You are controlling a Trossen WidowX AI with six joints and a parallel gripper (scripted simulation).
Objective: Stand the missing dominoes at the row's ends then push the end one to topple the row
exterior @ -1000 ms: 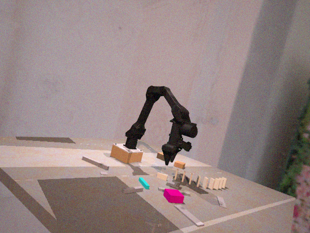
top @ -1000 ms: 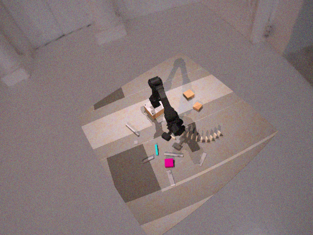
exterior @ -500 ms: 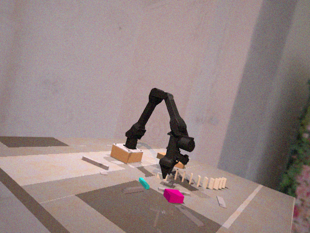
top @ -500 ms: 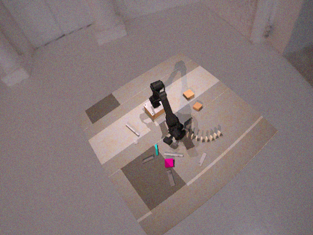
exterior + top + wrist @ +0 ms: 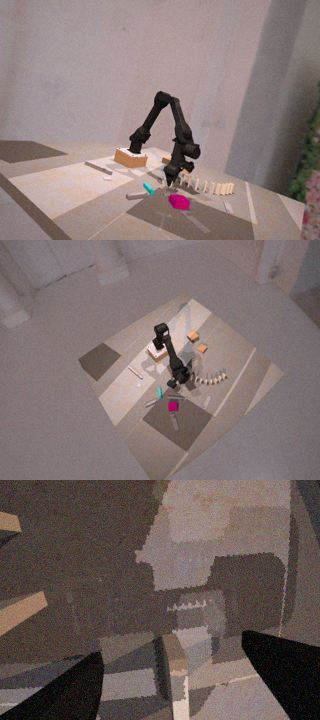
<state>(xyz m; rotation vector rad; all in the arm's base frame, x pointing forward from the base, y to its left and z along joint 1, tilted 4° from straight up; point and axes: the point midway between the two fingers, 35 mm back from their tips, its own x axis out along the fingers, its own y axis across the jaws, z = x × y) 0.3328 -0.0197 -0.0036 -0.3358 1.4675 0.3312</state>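
Right now my gripper tip is 16 cm to the left of the teal bar and 1 cm short of it. Also, from my gripper tip: magenta block: 15 cm ahead, 13 cm to the right, 1 cm above.
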